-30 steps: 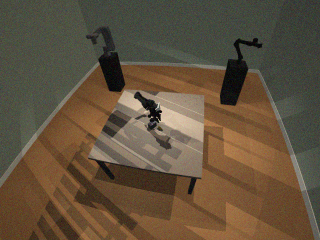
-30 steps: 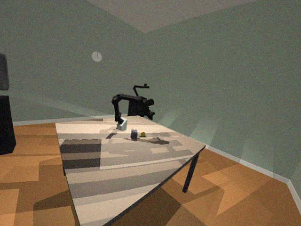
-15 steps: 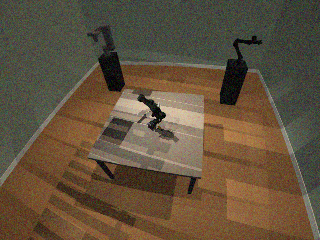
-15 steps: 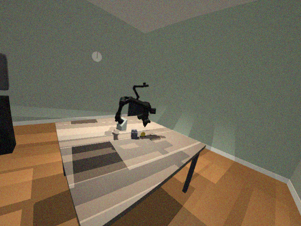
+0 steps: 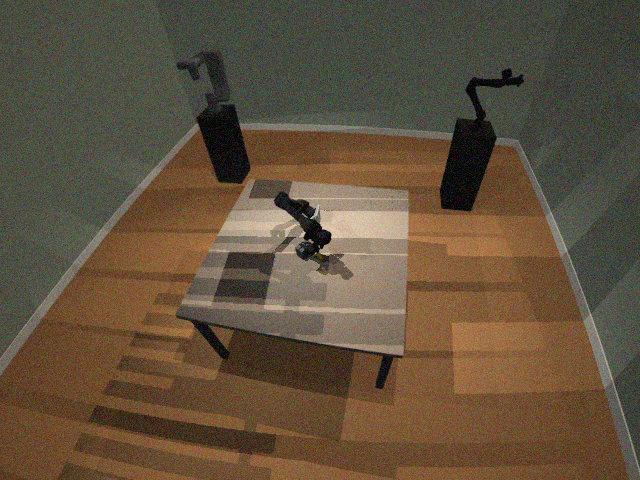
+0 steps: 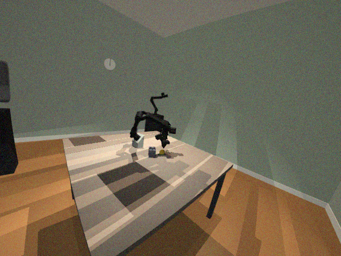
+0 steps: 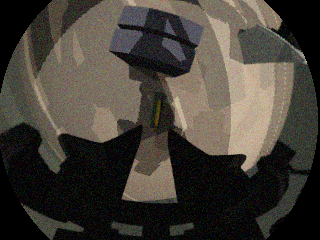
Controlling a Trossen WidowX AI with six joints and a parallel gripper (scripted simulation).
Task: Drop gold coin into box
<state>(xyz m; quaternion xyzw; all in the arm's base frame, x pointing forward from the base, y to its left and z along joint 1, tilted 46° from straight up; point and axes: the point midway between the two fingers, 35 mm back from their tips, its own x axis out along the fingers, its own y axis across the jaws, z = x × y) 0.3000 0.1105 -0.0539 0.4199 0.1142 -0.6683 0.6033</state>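
Now: gripper tip 50 mm above the gold coin.
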